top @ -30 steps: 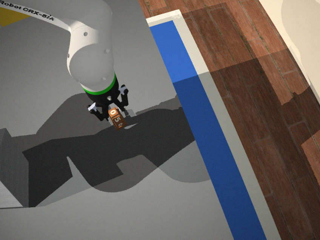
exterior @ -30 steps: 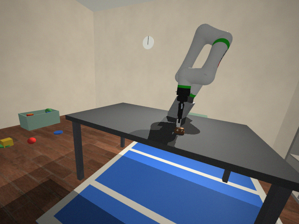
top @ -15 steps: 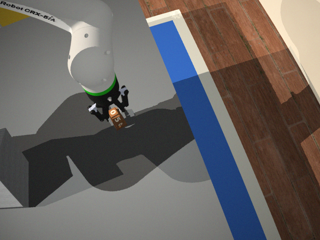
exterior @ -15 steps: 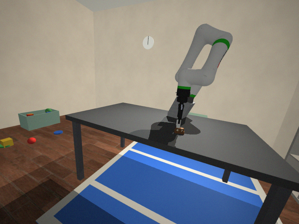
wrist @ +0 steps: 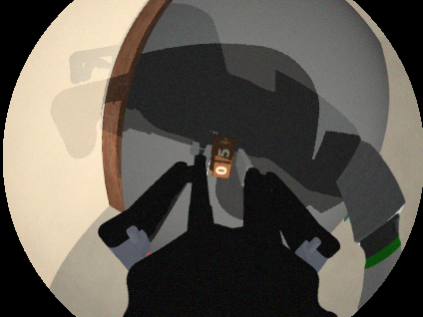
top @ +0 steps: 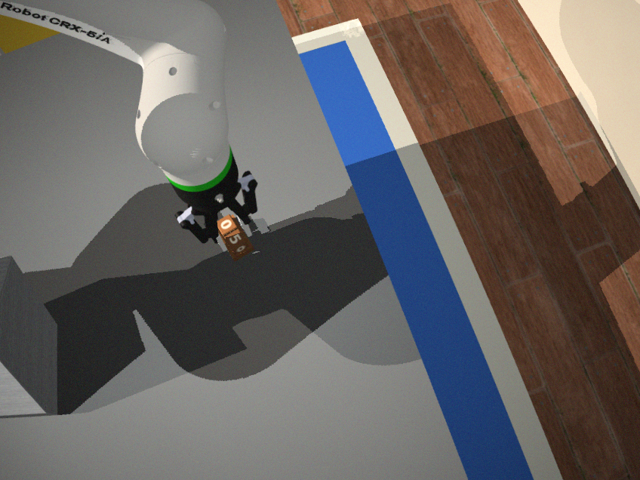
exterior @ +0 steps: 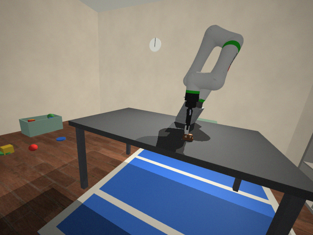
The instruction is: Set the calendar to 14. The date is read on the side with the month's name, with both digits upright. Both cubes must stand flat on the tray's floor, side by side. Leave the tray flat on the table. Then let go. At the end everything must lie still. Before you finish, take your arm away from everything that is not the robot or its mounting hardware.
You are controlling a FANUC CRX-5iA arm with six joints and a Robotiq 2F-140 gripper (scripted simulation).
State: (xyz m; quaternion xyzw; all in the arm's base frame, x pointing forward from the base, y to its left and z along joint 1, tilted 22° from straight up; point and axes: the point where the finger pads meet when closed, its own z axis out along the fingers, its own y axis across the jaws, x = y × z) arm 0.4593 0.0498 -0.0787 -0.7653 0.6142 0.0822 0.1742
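Right now the brown date cube is 60 mm below my hand. The rest, counted from my hand: brown tray 20 mm to the left, 70 mm below.
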